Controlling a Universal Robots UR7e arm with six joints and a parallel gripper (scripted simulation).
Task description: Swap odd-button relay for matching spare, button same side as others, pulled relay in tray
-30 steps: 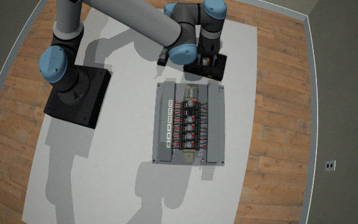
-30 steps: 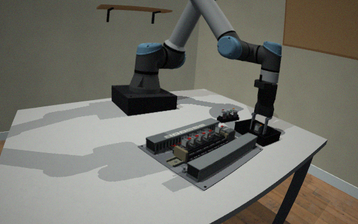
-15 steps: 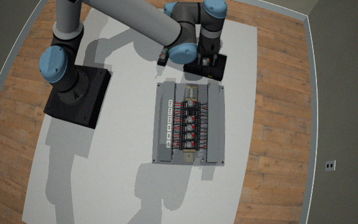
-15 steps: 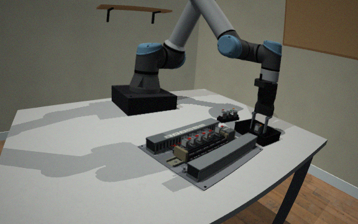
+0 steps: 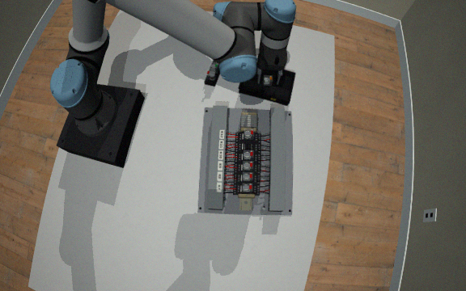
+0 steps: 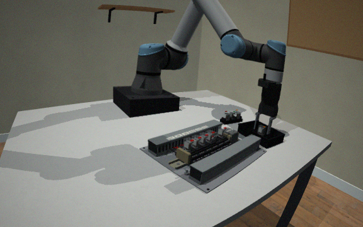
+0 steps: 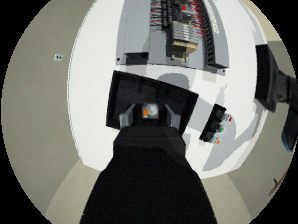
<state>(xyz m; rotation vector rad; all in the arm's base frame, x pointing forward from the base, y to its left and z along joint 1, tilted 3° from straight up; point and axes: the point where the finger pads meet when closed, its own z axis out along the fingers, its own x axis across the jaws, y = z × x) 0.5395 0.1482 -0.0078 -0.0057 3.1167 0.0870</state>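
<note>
Now: the black tray 30 mm below my hand.
</note>
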